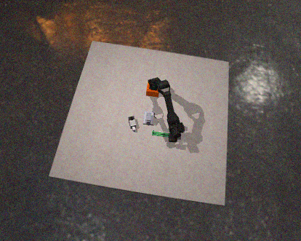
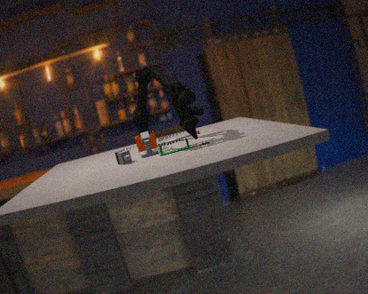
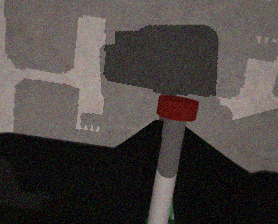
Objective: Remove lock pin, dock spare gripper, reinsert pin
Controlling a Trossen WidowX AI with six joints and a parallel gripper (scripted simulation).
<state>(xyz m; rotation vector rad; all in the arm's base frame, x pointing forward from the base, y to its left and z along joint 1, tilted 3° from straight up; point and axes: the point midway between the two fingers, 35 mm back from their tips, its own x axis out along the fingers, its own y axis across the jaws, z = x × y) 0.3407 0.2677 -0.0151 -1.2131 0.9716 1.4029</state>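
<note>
Right now my gripper tip is 10 cm to the left of the green pin cradle, 2 cm short of it and 1 cm above it. From my gripper tip the other things lie so: mount: 23 cm to the right, 7 cm behind, 2 cm above; then spare gripper: 34 cm to the right, 1 cm ahead.
</note>
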